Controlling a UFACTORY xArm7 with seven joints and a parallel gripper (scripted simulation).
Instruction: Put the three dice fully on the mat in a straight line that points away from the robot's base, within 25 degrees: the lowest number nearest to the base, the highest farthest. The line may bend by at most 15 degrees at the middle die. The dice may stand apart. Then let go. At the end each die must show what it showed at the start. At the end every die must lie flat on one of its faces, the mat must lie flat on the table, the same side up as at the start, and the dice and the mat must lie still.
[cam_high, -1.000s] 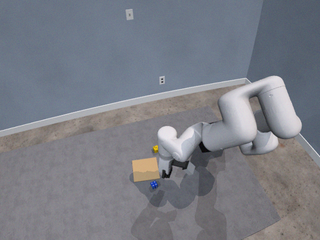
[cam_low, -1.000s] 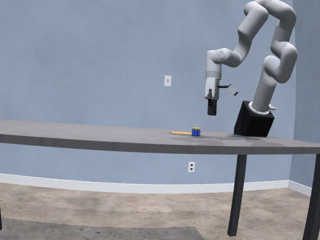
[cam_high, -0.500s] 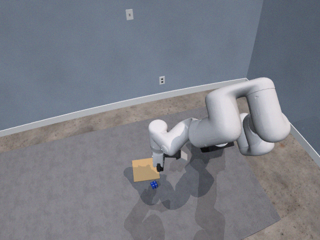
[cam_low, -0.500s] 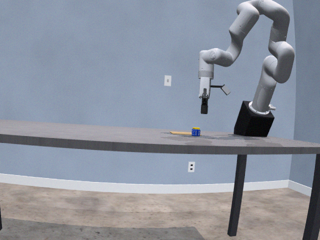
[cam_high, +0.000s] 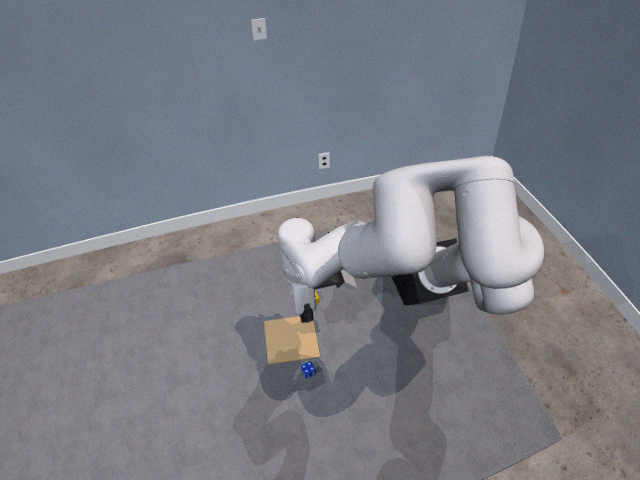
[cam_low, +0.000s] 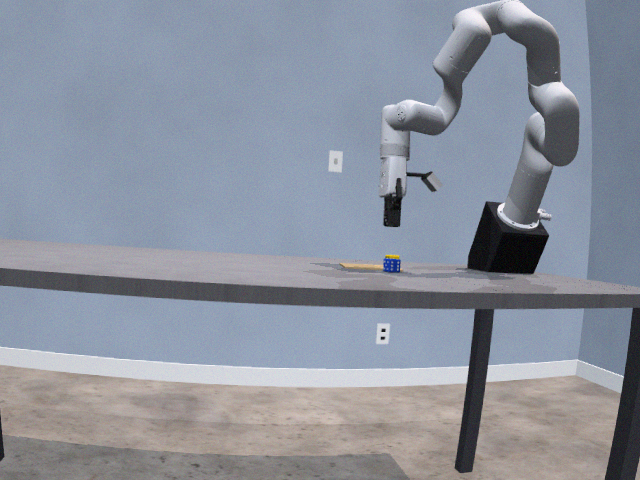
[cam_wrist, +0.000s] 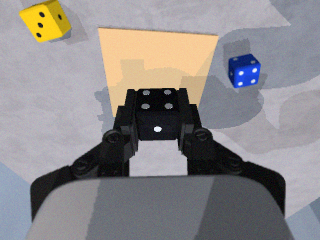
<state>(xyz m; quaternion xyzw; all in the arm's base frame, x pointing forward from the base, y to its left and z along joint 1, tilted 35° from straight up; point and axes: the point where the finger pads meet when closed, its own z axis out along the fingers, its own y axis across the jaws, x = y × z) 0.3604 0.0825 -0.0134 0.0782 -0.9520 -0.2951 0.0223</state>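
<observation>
My hand is 120 mm above the tan mat and 50 mm short of it. The rest, counted from my hand: black die 10 mm below; then yellow die 120 mm to the right, 110 mm below, 20 mm behind; then blue die 110 mm to the left, 110 mm below, 10 mm ahead.
</observation>
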